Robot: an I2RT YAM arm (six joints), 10 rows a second.
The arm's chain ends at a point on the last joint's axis. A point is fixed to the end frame.
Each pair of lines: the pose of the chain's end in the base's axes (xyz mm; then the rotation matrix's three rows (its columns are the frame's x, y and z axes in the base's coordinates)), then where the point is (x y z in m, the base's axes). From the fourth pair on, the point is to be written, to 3 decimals.
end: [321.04 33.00 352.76], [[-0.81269 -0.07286 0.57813], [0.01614 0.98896 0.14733], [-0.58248 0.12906 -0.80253]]
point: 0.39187 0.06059 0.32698
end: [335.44 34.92 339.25], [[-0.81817 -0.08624 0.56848], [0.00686 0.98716 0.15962], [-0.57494 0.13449 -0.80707]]
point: 0.40561 0.06368 0.31296
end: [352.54 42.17 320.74], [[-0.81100 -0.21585 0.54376], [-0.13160 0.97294 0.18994], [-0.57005 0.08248 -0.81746]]
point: 0.41835 0.07848 0.29258
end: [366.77 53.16 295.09], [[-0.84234 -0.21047 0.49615], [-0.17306 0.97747 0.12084], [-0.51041 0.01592 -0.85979]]
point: 0.431 0.087 0.260
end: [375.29 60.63 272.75], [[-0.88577 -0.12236 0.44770], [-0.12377 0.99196 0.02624], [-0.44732 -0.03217 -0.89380]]
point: 0.440 0.086 0.232
